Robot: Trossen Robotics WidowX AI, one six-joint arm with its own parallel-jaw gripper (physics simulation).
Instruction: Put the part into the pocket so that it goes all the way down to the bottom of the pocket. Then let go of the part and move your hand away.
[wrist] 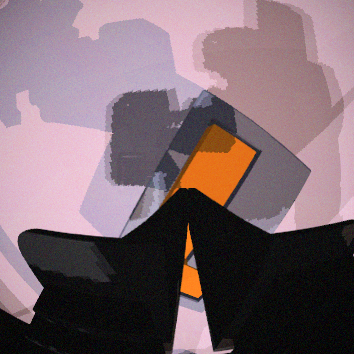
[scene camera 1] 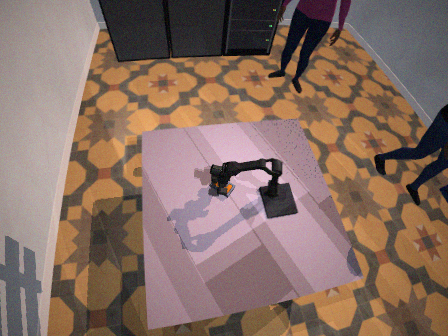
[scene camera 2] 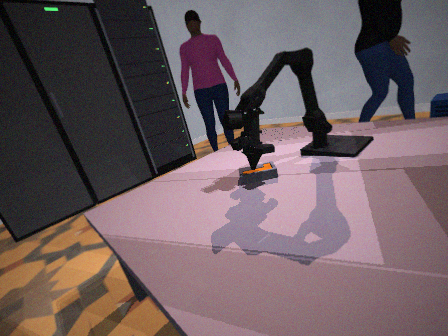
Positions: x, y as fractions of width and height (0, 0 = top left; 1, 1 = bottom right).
The gripper (scene camera 2: 0.57, 0.50) is shut, with nothing in its grasp. Also in view: an orange L-shaped part (wrist: 0.62, 0.45). Further things: a grey pocket block (wrist: 0.75, 0.54).
The gripper also shows in the wrist view (wrist: 0.53, 0.55).
